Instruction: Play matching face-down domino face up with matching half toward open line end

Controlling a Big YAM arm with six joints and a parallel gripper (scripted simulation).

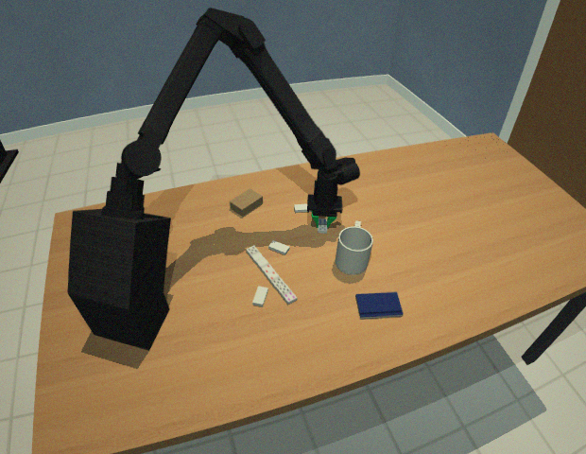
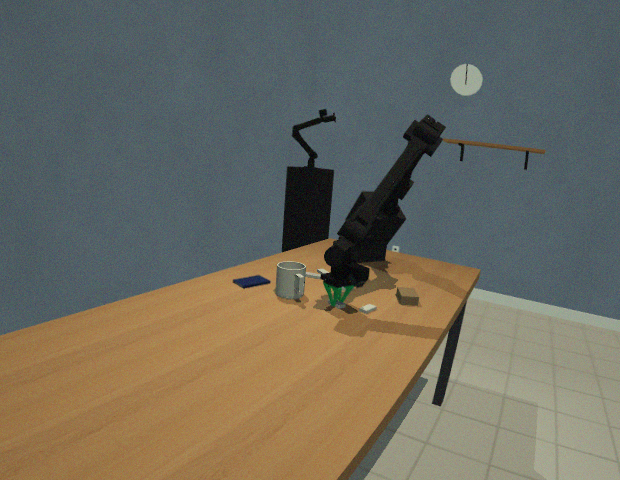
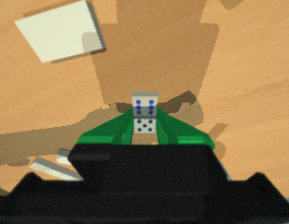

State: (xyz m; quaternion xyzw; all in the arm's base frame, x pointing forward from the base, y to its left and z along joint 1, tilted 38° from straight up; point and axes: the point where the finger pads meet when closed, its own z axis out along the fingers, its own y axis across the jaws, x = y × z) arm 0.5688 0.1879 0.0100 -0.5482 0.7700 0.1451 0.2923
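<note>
Now: hand 90 mm to the right of the grey tile and 40 mm past it. From my hand the other things lie so: brown block: 220 mm behind, 140 mm to the left, 10 mm above.
</note>
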